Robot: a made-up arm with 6 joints.
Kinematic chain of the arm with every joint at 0, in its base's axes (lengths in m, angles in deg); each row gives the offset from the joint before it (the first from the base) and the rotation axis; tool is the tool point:
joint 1: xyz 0 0 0.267 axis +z
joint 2: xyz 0 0 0 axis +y
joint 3: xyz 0 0 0.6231 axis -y
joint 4: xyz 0 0 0 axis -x
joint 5: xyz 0.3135 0 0 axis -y
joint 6: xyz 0 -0.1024 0 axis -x
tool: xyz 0 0 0
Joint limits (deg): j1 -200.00..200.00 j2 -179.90..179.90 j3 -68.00..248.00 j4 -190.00..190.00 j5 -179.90..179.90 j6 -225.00..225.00
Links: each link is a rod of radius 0.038 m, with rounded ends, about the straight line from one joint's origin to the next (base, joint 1, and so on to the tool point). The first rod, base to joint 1, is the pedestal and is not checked.
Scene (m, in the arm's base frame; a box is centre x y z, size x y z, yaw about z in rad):
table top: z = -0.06
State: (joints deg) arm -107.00 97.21 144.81 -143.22 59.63 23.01
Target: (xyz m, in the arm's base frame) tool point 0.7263 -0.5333 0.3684
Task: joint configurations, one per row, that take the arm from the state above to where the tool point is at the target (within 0.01 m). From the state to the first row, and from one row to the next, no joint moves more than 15 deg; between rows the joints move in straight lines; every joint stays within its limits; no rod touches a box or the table.
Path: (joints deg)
1: -93.92 96.83 143.02 -143.49 59.63 23.01
2: -80.84 96.44 141.23 -143.76 59.63 23.01
3: -67.76 96.06 139.44 -144.03 59.63 23.01
4: -54.68 95.67 137.65 -144.30 59.63 23.01
5: -41.60 95.29 135.86 -144.57 59.63 23.01

